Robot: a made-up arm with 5 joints. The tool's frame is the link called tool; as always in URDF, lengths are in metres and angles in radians.
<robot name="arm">
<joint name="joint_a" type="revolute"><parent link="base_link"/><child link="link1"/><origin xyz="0.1 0.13 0.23" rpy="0.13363 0.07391 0.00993"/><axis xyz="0 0 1"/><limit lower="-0.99" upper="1.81" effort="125" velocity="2"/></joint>
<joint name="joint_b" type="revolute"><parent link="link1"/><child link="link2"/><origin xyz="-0.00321 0.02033 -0.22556" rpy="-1.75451 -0.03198 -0.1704"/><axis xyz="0 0 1"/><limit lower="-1.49" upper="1.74" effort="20" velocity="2.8"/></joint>
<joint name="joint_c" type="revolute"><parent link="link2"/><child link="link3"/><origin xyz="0.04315 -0.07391 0.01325" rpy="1.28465 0.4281 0.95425"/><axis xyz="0 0 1"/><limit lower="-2.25" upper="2.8" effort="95" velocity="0.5"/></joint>
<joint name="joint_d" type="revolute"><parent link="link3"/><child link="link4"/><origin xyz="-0.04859 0.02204 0.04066" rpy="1.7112 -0.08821 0.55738"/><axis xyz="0 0 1"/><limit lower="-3.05" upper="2.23" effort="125" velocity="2.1"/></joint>
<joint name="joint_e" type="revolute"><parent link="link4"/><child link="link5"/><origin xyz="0.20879 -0.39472 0.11" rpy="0.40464 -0.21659 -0.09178"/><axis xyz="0 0 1"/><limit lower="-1.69" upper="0.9" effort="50" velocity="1.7"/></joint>
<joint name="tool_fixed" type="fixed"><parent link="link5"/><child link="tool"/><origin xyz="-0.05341 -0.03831 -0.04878" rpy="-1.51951 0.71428 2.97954"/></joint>
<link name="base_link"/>
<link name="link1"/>
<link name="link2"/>
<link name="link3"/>
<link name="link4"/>
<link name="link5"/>
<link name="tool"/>
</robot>
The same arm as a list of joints. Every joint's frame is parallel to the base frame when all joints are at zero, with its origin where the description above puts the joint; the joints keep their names.
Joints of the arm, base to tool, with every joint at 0 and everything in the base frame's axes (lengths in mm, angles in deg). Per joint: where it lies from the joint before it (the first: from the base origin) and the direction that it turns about. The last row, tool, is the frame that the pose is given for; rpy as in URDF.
joint_a: origin 100 130 230 axis 0.074498 -0.132497 0.98838
joint_b: origin -20 50 -220 axis 0.158394 0.985261 -0.064597
joint_c: origin 50 10 70 axis 0.911695 0.139399 0.386498
joint_d: origin 20 50 40 axis -y
joint_e: origin -250 -110 -370 axis -0.439485 -0.897769 0.029399
tool: origin -30 70 30 rpy -110.63 -44.83 81.51
Joint limits (deg, base to tool): -56.72..103.71 -85.37..99.69 -128.92..160.43 -174.75..127.77 -96.83..51.57

